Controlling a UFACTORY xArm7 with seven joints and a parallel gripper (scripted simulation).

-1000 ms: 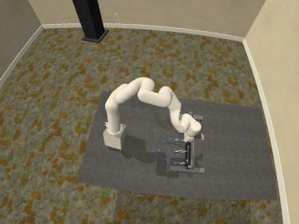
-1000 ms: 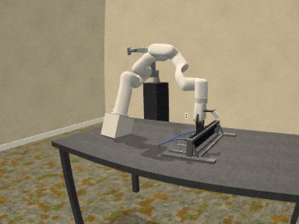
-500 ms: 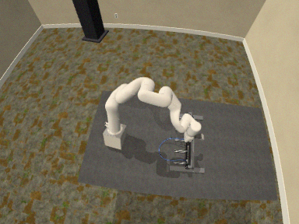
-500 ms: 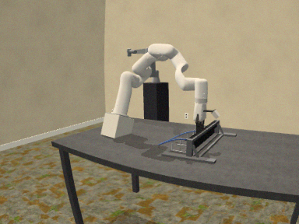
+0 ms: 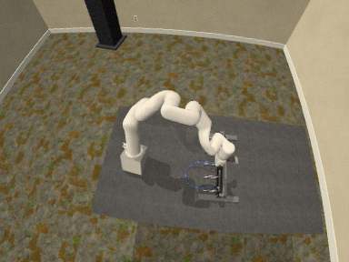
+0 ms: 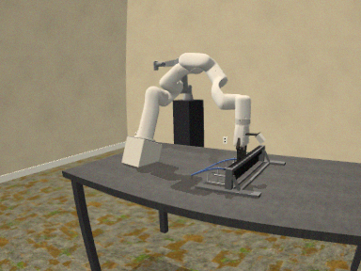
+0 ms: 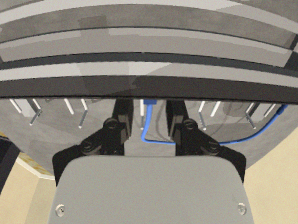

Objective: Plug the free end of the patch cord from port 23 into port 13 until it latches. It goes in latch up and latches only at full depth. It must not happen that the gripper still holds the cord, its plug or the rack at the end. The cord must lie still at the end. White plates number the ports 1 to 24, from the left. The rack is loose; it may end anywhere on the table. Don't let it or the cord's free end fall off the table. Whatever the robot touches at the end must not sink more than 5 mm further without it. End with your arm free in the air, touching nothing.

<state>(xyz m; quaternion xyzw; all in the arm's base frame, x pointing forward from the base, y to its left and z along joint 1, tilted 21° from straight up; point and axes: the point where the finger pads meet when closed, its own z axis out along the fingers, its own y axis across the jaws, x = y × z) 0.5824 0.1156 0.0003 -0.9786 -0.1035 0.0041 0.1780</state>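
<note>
Right now my hand is 20 mm short of the plug and 20 mm above it.
</note>
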